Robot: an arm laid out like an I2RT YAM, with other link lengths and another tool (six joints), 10 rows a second.
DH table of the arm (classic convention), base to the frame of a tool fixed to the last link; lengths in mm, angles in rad. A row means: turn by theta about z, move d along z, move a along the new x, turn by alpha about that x. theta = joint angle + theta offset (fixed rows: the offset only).
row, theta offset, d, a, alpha
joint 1, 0, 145.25, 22, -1.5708
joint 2, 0, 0, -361.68, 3.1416
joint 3, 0.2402, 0, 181.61, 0
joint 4, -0.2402, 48.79, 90.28, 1.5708
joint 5, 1.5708, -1.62, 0, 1.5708
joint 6, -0.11, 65.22, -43.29, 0.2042
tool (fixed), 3.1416, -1.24, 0, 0
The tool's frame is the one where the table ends.
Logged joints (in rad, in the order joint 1, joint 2, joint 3, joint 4, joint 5, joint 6), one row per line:
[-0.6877, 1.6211, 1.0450, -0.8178, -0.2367, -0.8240]
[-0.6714, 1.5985, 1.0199, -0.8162, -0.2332, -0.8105]
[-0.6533, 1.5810, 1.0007, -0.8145, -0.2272, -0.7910]
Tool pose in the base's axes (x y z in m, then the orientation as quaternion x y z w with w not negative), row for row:
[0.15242, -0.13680, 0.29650, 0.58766, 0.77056, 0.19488, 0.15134]
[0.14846, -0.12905, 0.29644, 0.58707, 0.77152, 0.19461, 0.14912]
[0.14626, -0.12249, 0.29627, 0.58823, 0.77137, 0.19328, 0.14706]
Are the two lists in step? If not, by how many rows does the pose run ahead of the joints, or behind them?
They are in step.
